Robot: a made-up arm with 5 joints.
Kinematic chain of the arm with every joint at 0, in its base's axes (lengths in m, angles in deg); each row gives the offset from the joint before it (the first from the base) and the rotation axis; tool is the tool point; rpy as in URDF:
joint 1: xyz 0 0 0.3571 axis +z
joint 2: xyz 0 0 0 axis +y
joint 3: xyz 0.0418 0 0.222 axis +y
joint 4: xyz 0.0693 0 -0.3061 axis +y
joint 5: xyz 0.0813 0 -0.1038 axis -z
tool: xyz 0 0 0 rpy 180 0 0
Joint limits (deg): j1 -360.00..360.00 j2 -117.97..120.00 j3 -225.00..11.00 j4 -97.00..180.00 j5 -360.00..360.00
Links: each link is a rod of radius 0.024 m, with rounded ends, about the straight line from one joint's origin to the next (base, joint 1, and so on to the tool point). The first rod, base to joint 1, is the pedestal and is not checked.
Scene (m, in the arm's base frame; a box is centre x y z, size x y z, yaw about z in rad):
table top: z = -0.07
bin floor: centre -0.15 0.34 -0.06 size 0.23 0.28 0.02 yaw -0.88
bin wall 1: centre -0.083 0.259 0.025 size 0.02 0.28 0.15 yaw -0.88
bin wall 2: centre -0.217 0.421 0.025 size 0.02 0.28 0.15 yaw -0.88
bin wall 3: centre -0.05 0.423 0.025 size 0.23 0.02 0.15 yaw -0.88
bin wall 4: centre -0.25 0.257 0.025 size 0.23 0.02 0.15 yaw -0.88
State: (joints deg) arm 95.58 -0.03 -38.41 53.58 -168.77
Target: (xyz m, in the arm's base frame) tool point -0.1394 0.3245 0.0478
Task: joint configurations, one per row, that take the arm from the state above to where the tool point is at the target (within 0.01 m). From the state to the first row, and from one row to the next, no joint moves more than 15 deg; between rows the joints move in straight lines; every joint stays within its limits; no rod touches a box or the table.
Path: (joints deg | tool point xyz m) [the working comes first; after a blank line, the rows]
Joints at the target: 113.25 51.30 -62.91 39.05 -168.77
Straight joint move there: clear.

1: 100.00 12.80 -44.53 49.95 -168.77 | -0.0616 0.3493 0.2164
2: 104.41 25.63 -50.66 46.31 -168.77 | -0.0906 0.3526 0.1649
3: 108.83 38.47 -56.78 42.68 -168.77 | -0.1175 0.3445 0.1080
4: 113.25 51.30 -62.91 39.05 -168.77 | -0.1394 0.3245 0.0478

